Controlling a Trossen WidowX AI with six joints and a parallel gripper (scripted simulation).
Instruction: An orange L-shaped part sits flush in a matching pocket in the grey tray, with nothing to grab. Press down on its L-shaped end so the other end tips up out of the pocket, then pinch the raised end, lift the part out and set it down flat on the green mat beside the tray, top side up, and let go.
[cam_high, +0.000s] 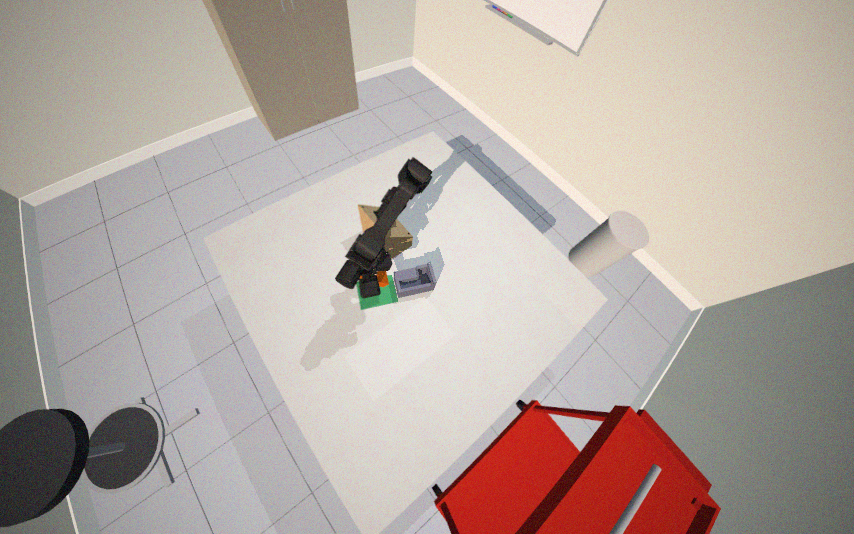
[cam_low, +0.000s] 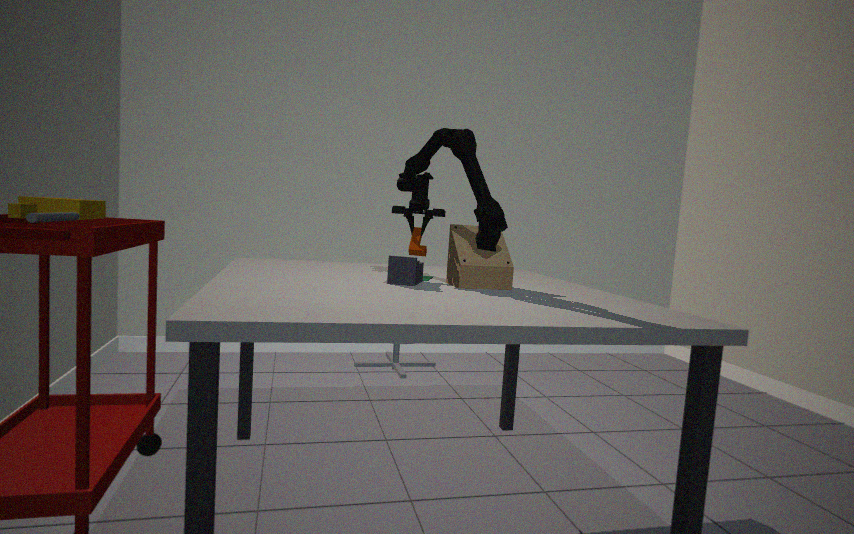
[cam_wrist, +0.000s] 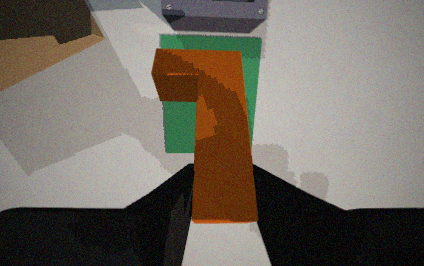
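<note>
Now: gripper tip 2 cm to the right of the green mat and 17 cm above it. Also, from my gripper tip: orange L-shaped part (3 cm to the left, 3 cm below).
</note>
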